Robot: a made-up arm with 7 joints. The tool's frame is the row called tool. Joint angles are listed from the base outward.
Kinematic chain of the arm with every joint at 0, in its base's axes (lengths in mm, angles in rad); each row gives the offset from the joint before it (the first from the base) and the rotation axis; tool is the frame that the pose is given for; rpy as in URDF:
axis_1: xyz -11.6 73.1 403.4 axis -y
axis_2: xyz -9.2 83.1 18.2 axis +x
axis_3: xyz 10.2 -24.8 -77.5 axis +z
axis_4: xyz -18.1 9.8 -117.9 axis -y
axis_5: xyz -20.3 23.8 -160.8 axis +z
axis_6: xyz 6.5 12.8 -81 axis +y
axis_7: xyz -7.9 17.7 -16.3 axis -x
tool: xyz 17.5 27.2 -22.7 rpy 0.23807 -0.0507 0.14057
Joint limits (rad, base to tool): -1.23..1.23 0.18..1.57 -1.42..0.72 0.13..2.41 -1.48..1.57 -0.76..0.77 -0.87..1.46
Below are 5 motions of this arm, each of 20 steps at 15 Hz.
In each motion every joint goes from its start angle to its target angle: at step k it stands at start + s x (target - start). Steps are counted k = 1, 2, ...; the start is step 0. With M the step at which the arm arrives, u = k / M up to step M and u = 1 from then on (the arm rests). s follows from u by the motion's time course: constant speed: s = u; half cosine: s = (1 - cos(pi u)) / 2; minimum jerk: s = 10 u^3 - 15 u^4 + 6 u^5.
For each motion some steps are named. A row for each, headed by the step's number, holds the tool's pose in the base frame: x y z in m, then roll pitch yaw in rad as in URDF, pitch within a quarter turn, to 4 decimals.
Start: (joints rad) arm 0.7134 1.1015 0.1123 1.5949 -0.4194 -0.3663 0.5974
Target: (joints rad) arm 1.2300 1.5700 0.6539 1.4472 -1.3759 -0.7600 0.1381
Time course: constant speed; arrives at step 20
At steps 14, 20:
14: -0.0020 0.3440 0.6461 2.8605 0.5492 -0.8689
20: -0.0843 0.3435 0.6402 3.1146 0.4448 -0.4137

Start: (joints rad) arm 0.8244 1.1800 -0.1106 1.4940 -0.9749 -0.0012 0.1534
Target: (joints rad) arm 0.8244 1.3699 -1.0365 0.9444 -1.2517 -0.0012 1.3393
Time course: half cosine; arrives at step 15
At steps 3, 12, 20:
3: 0.2379 0.3323 0.5482 2.1827 0.3807 -1.2576
12: 0.2758 0.4569 0.3473 0.4384 1.0663 -1.2522
20: 0.2605 0.4755 0.3296 0.1474 1.1655 -1.3636

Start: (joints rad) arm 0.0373 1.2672 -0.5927 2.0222 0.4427 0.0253 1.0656
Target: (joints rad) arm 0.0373 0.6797 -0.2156 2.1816 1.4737 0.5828 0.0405
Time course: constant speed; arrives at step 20
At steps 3, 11, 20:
3: 0.2462 0.1969 0.3050 -0.0806 -1.0906 -1.2318
11: 0.2563 0.1915 0.3184 -1.0408 -1.1688 0.1194
20: 0.2495 0.1799 0.3244 -1.3159 -0.7465 0.6198

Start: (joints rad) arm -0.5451 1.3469 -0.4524 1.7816 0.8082 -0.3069 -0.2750
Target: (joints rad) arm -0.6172 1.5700 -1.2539 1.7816 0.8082 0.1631 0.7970
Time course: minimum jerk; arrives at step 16
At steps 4, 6, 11, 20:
4: 0.1700 0.3221 0.1819 0.3315 -0.9342 -0.5073
6: 0.1420 0.3163 0.1533 0.0825 -0.6896 -0.4924
11: 0.0114 0.3202 0.1078 -0.6315 0.0885 -0.6101
20: -0.0376 0.3281 0.1135 -0.8920 0.3354 -0.6941

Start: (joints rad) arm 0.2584 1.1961 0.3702 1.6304 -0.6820 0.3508 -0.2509
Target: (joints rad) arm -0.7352 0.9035 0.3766 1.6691 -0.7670 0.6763 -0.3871
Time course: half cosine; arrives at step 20
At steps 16, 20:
16: 0.1766 0.3599 0.3183 2.0572 0.2028 -0.9109
20: 0.1636 0.3597 0.2976 1.9959 0.2560 -0.8880

